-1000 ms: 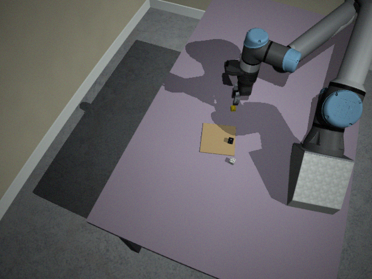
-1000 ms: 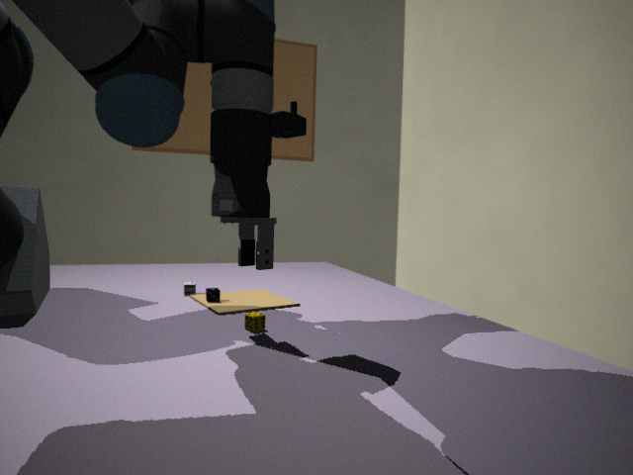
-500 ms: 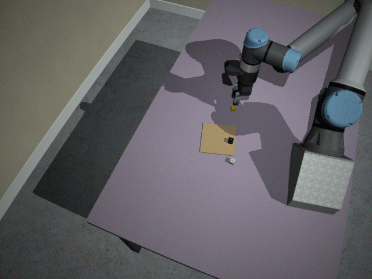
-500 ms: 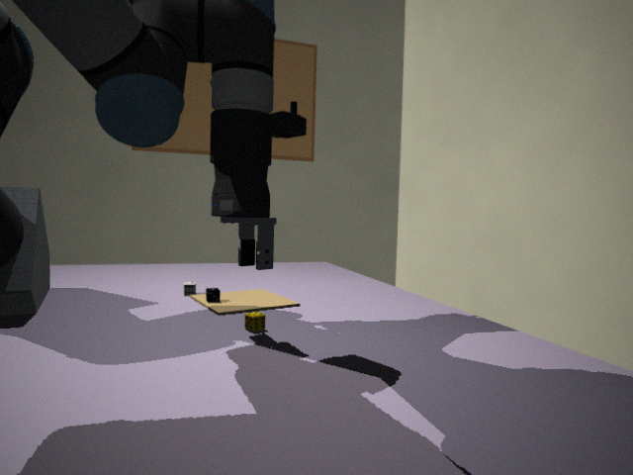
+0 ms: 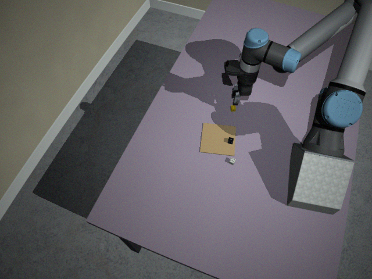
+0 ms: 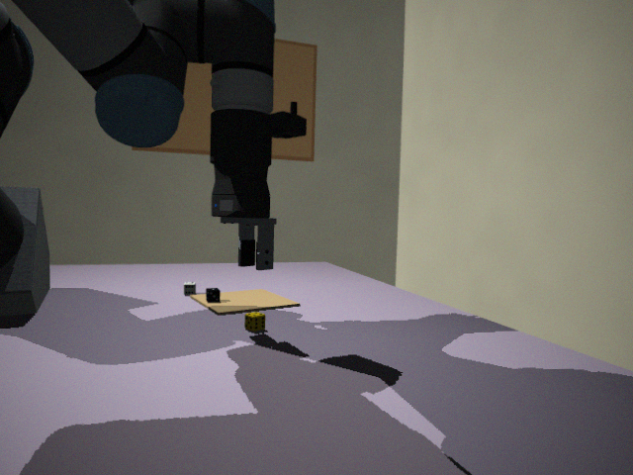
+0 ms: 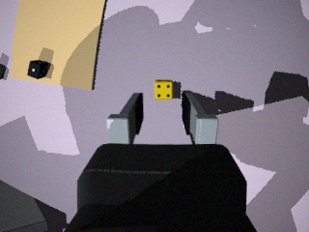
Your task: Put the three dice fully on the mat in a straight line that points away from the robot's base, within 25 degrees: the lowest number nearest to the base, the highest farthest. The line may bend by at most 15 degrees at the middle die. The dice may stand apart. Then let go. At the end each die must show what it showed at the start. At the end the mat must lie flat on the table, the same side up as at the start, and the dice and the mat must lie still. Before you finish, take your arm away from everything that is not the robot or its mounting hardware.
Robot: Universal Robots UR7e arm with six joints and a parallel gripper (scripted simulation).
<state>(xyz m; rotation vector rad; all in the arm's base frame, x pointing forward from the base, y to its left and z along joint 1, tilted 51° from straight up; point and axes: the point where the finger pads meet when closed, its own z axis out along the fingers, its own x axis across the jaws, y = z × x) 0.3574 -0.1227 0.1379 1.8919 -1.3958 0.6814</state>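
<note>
The yellow die is 90 mm below my hand. Round my hand: white die (250 mm to the left, 90 mm below, 40 mm behind); then tan mat (160 mm to the left, 100 mm below, 40 mm ahead); then black die (160 mm to the left, 80 mm below, 20 mm behind).
</note>
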